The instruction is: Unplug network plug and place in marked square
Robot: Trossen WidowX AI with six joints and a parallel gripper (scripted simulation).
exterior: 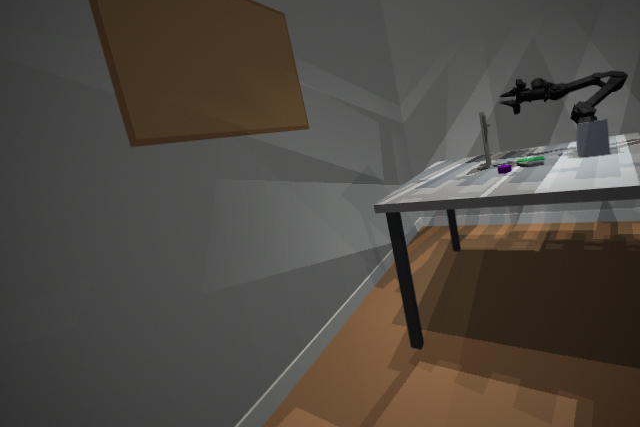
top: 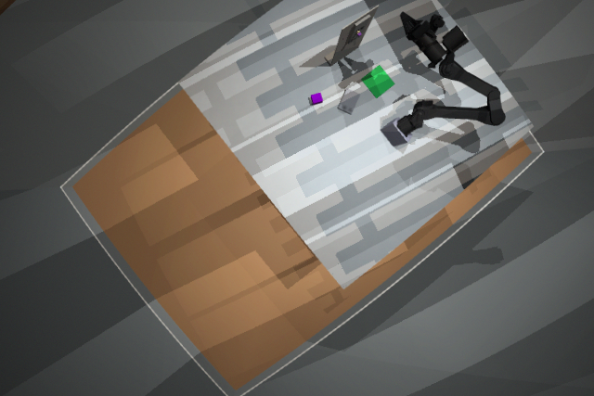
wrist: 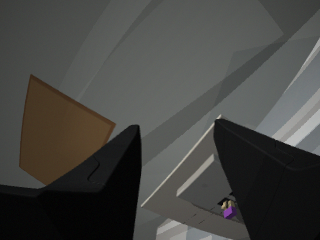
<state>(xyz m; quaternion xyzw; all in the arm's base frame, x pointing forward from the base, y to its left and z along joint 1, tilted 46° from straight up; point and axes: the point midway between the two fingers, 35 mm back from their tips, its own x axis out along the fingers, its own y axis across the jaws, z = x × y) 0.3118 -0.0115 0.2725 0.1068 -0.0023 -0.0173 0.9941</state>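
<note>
Now: gripper tip 13 cm above the network plug, 9 cm short of it and 8 cm to the right of it. Also, from my gripper tip: flat grey plate (35 cm below, 23 cm to the left, 6 cm behind); then upright panel (22 cm below, 11 cm ahead, 7 cm to the left); then green marked square (36 cm below, 10 cm behind, 6 cm to the left).
</note>
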